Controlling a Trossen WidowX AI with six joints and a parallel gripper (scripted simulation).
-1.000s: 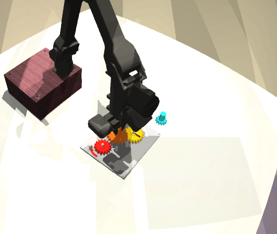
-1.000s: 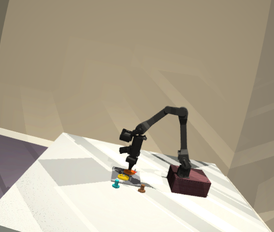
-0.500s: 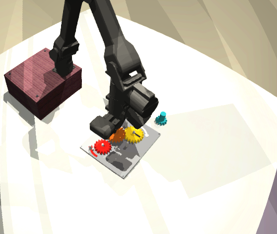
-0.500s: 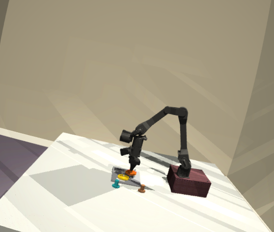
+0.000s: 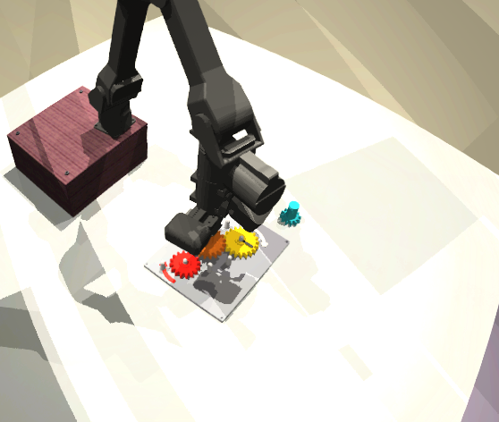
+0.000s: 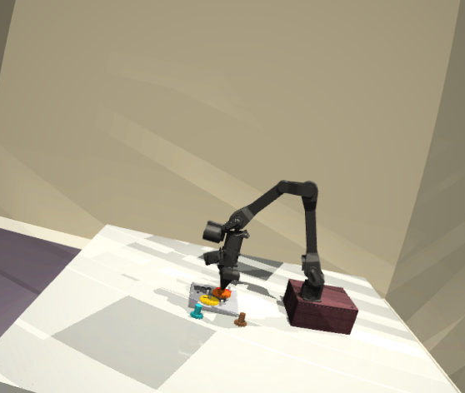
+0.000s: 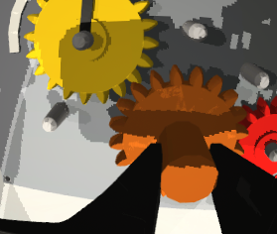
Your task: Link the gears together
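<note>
My gripper tip is now 10 mm above the orange gear. Round my gripper tip: yellow gear 40 mm to the left, 40 mm ahead, 30 mm below; then white arrow 70 mm to the left, 60 mm ahead, 40 mm below; then red gear 50 mm to the right, 30 mm below, 10 mm behind.
</note>
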